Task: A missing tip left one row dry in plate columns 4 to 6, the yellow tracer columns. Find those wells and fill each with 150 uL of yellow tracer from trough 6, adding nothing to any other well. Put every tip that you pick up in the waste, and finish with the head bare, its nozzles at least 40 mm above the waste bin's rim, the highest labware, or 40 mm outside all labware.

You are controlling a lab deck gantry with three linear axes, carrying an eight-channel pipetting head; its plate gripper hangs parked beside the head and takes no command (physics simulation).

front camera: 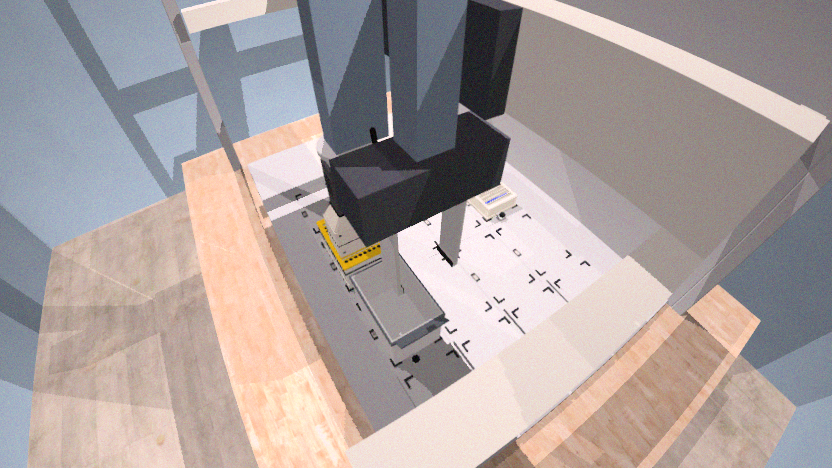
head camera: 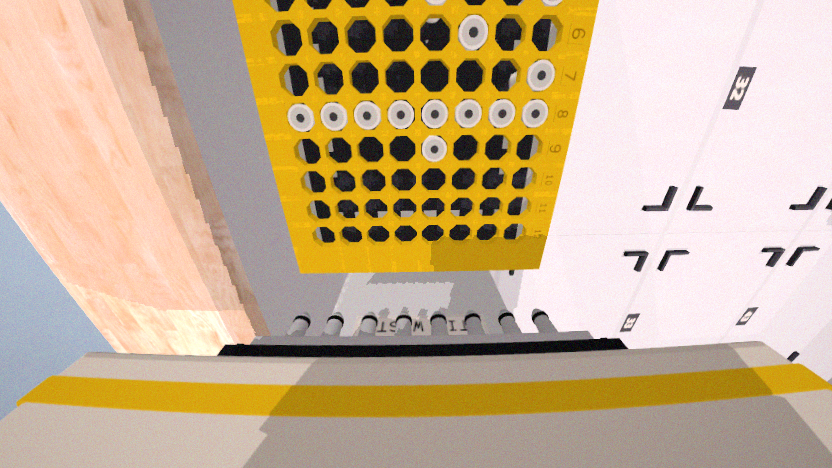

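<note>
There's a grey wall (front camera: 778, 52) that I can see here.
</note>
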